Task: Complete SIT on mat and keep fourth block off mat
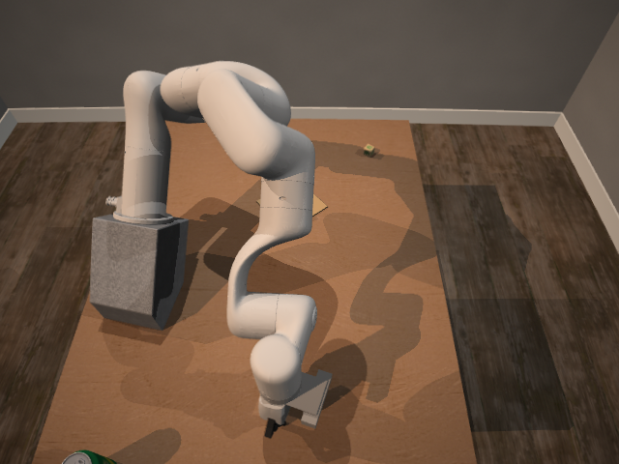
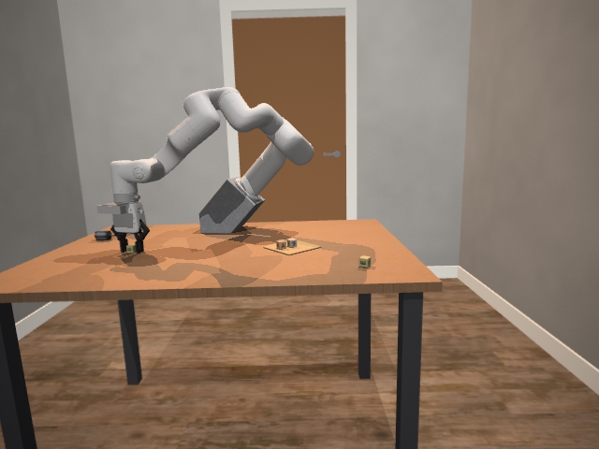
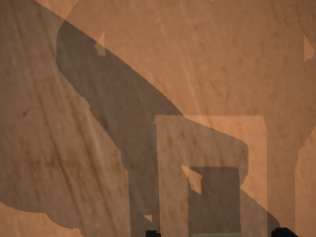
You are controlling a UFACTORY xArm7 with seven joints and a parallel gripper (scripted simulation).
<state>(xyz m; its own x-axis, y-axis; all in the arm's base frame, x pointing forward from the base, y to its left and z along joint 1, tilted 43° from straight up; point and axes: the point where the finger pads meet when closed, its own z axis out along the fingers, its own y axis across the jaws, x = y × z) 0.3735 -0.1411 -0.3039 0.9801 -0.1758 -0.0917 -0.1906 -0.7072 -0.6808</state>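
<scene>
Right now my hand is 70 mm past the tan mat, 530 mm to the right of it and 20 mm above it. From my hand the other things lie so: green-lettered block (130 mm ahead, 770 mm to the left, 10 mm below); small black object (180 mm behind, 210 mm to the right); green can (310 mm behind, 180 mm to the right, 40 mm above).
</scene>
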